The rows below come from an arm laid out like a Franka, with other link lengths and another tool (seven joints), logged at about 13 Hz.
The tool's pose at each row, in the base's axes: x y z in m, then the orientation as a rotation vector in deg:
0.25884 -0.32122 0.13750 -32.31 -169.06 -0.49
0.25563 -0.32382 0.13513 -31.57 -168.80 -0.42
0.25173 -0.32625 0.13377 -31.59 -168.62 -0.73
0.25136 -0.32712 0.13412 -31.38 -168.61 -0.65
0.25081 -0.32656 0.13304 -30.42 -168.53 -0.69
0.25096 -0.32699 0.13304 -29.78 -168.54 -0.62
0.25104 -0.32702 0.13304 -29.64 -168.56 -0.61
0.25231 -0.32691 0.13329 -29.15 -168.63 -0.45
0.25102 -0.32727 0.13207 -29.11 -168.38 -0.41
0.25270 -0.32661 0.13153 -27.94 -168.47 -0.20
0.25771 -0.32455 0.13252 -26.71 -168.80 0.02
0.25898 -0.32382 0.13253 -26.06 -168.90 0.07
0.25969 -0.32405 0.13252 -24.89 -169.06 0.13
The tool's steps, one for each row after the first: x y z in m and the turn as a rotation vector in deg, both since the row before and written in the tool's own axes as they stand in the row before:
0.00168 -0.00355 0.00270 0.15 0.37 -0.45
0.00253 -0.00364 0.00182 -0.17 0.21 0.02
0.00008 -0.00095 -0.00032 0.07 0.04 -0.13
0.00055 0.00035 0.00117 0.06 0.25 -0.62
-0.00029 -0.00035 -0.00004 0.10 0.09 -0.42
-0.00008 0.00000 -0.00001 0.01 0.00 -0.09
-0.00110 0.00053 -0.00043 0.13 -0.01 -0.32
0.00089 -0.00074 0.00139 0.07 0.25 0.00
-0.00143 0.00120 0.00029 0.22 0.07 -0.77
-0.00386 0.00353 -0.00171 0.19 -0.16 -0.83
-0.00097 0.00108 -0.00019 0.07 -0.01 -0.44
-0.00074 -0.00001 -0.00011 0.10 0.00 -0.78

